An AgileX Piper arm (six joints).
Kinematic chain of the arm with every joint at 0, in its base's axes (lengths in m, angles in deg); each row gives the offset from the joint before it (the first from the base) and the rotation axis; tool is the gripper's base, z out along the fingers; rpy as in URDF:
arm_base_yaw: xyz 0 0 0.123 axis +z
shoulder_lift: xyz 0 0 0 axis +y
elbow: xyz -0.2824 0 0.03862 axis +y
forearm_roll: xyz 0.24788 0 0.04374 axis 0.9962 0 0.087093
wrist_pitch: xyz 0 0 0 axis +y
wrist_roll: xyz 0.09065 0 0.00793 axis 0.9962 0 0.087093
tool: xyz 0 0 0 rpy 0 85 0
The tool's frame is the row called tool.
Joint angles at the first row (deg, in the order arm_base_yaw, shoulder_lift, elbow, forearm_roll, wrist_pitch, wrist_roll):
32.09, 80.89, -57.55, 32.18, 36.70, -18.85
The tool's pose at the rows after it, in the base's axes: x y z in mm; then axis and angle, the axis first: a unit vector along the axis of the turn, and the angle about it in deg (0 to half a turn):
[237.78, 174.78, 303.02, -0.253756, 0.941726, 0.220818, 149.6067]
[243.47, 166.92, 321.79, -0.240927, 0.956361, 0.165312, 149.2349]
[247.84, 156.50, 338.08, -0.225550, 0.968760, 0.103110, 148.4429]
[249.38, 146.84, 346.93, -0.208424, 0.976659, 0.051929, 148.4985]
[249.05, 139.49, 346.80, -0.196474, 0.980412, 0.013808, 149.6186]
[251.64, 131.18, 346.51, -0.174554, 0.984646, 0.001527, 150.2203]
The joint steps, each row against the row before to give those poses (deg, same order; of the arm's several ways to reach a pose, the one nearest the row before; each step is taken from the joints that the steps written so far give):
0.00, -0.41, -5.01, -11.09, 4.98, 9.41
0.00, 0.00, -5.06, -10.66, 5.59, 8.56
0.00, -0.06, -4.14, -9.69, 5.43, 6.48
0.00, -0.12, -2.22, -6.79, 4.44, 4.24
0.00, -0.07, -0.21, -4.25, 3.02, 2.42
-1.39, -0.05, 0.00, -1.04, 1.11, 1.34

